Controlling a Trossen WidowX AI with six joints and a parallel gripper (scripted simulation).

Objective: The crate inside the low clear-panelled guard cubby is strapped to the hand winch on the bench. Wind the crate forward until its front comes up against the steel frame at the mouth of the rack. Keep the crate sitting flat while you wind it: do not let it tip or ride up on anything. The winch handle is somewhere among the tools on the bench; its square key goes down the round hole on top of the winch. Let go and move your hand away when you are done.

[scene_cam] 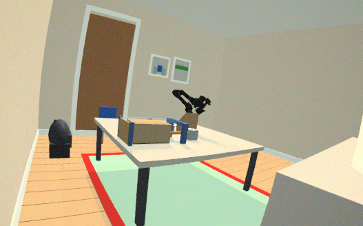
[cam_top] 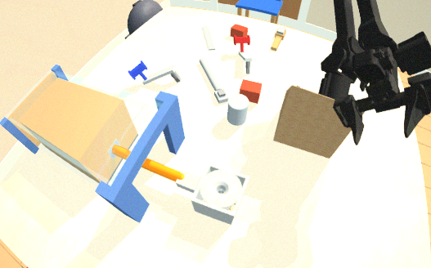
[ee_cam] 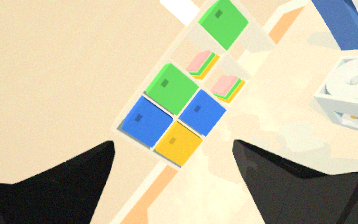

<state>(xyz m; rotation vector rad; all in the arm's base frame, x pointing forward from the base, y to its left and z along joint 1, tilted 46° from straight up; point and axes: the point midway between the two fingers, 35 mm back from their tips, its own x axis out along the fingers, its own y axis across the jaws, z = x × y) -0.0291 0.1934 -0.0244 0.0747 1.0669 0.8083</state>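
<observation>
The winch handle lies 47 cm to the right of my gripper tip, 30 cm ahead of it and 26 cm below it. The rest, counted from my gripper tip: grey winch 26 cm below, 21 cm ahead, 4 cm to the left; then blue steel frame 38 cm ahead, 18 cm below, 4 cm to the left; then red spool-shaped grip 51 cm to the right, 31 cm ahead, 24 cm below.
</observation>
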